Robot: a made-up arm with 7 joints.
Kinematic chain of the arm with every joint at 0, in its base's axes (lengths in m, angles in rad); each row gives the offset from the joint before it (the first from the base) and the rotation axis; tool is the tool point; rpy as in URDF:
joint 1: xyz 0 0 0.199 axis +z
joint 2: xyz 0 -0.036 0.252 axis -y
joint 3: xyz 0 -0.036 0.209 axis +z
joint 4: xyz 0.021 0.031 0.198 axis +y
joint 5: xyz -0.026 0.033 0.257 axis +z
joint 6: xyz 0 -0.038 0.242 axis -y
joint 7: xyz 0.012 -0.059 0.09 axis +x
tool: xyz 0 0 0 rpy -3.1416 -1.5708 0
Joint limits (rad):
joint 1: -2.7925..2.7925
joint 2: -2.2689..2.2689
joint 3: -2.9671..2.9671
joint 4: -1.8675..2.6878
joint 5: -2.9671..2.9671
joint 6: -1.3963..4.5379
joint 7: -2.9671..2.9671
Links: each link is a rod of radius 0.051 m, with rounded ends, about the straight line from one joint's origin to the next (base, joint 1, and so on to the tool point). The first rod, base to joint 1, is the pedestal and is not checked.
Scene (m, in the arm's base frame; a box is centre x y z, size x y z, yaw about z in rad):
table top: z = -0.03
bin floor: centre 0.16 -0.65 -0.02 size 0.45 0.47 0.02 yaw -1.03
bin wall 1: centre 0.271 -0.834 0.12 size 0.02 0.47 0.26 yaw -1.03
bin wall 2: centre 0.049 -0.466 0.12 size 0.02 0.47 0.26 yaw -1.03
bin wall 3: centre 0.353 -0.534 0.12 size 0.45 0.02 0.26 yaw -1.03
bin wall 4: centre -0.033 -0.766 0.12 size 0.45 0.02 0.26 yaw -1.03
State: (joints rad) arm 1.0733 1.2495 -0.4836 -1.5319 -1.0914 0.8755 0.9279
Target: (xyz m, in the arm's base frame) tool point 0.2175 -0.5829 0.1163
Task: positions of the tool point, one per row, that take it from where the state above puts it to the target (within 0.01 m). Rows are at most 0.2 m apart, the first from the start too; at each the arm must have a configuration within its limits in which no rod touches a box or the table.
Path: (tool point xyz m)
1: -0.3744 -0.3558 0.1657
2: -0.3163 -0.4550 0.2538
3: -0.2391 -0.5279 0.3675
4: -0.1418 -0.5624 0.4893
5: -0.0352 -0.6221 0.3811
6: 0.0927 -0.6323 0.2537
7: 0.2175 -0.5829 0.1163

